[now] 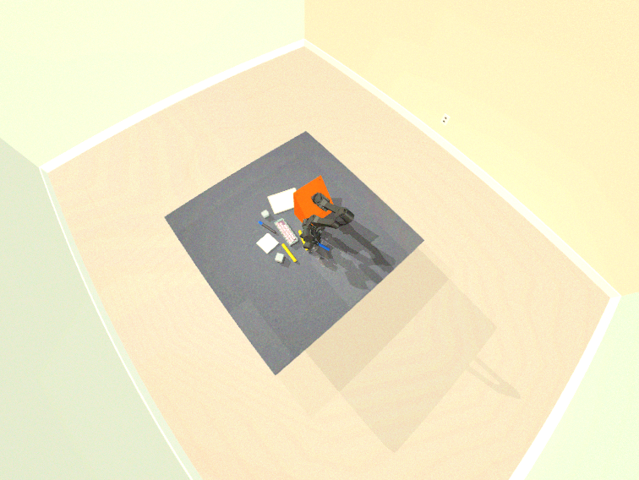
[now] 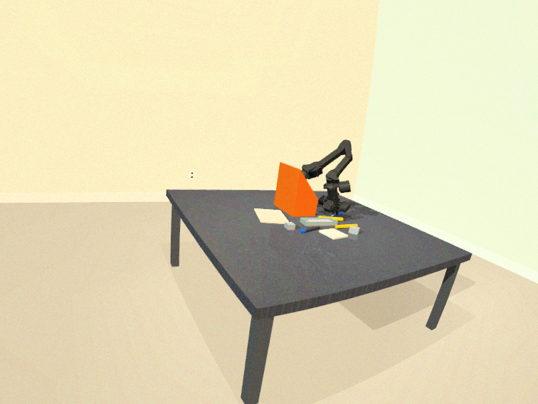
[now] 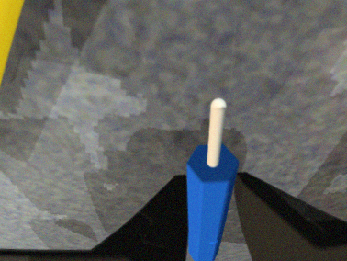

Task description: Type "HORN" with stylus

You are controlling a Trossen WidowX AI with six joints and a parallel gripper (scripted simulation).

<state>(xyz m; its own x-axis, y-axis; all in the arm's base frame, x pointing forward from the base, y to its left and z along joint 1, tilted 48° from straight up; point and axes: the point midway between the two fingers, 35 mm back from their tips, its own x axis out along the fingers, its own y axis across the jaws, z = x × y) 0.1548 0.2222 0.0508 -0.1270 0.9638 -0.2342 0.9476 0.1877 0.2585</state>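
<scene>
The stylus lies right at my gripper tip. Also, from my gripper tip: paper sheet: 41 cm to the right, 4 cm behind; white pad: 25 cm ahead, 23 cm to the right; blue-tipped pen: 35 cm to the right, 19 cm ahead.
</scene>
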